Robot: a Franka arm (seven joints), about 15 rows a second.
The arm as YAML. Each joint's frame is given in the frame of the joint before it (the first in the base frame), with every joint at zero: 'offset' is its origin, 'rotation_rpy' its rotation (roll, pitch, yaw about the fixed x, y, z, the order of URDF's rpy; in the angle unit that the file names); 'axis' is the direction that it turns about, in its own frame. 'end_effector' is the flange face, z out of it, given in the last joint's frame.
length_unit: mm
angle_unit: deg
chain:
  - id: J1
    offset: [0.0, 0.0, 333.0]
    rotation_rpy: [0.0, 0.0, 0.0]
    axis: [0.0, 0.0, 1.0]
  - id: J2
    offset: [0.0, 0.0, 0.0]
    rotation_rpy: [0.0, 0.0, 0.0]
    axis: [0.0, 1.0, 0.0]
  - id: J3
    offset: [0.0, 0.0, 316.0]
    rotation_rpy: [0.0, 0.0, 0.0]
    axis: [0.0, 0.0, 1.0]
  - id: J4
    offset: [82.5, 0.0, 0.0]
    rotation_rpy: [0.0, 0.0, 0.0]
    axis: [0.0, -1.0, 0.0]
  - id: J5
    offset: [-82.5, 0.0, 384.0]
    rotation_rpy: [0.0, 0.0, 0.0]
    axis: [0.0, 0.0, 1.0]
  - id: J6
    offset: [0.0, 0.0, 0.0]
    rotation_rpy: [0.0, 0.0, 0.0]
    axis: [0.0, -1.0, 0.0]
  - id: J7
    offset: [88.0, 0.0, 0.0]
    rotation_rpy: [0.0, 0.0, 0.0]
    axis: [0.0, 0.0, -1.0]
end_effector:
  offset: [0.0, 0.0, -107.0]
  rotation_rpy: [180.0, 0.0, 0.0]
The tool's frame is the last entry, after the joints.
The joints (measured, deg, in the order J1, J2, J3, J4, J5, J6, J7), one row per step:
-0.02, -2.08, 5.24, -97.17, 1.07, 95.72, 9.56
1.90, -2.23, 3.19, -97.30, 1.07, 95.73, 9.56
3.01, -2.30, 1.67, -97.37, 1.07, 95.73, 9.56
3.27, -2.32, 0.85, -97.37, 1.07, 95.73, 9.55
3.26, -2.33, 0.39, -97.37, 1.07, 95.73, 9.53
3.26, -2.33, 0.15, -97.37, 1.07, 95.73, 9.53
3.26, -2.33, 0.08, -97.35, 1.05, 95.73, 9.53
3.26, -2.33, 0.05, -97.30, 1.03, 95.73, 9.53
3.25, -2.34, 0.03, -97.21, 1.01, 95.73, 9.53
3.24, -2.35, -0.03, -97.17, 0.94, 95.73, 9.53
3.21, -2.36, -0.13, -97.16, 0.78, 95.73, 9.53
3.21, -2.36, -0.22, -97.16, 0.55, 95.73, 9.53
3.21, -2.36, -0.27, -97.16, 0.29, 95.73, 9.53
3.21, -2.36, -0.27, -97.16, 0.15, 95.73, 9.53
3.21, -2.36, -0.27, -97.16, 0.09, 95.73, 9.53
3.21, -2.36, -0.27, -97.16, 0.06, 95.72, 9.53
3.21, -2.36, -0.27, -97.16, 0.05, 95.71, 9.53
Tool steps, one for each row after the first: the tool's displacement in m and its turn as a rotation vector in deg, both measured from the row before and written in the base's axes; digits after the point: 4 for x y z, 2 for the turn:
-0.0007, -0.0016, 0.0004, 0.07, -0.03, -0.13
0.0000, -0.0042, 0.0001, 0.06, 0.00, -0.41
0.0003, -0.0055, 0.0002, 0.03, -0.02, -0.55
0.0003, -0.0046, 0.0001, 0.02, -0.01, -0.45
0.0002, -0.0023, 0.0000, 0.01, 0.00, -0.24
0.0001, -0.0007, 0.0002, -0.02, -0.02, -0.07
0.0001, -0.0003, 0.0004, -0.02, -0.05, -0.03
0.0001, -0.0003, 0.0008, -0.01, -0.10, -0.03
0.0000, -0.0008, 0.0004, -0.06, -0.05, -0.06
0.0001, -0.0015, 0.0002, -0.15, -0.03, -0.12
0.0001, -0.0013, 0.0000, -0.23, -0.01, -0.07
0.0000, -0.0009, 0.0000, -0.26, -0.01, -0.03
0.0000, -0.0002, 0.0000, -0.14, -0.01, 0.01
0.0000, -0.0001, 0.0000, -0.06, 0.00, 0.01
0.0000, -0.0001, 0.0000, -0.03, 0.01, 0.00
0.0000, 0.0000, 0.0000, -0.01, 0.01, 0.00

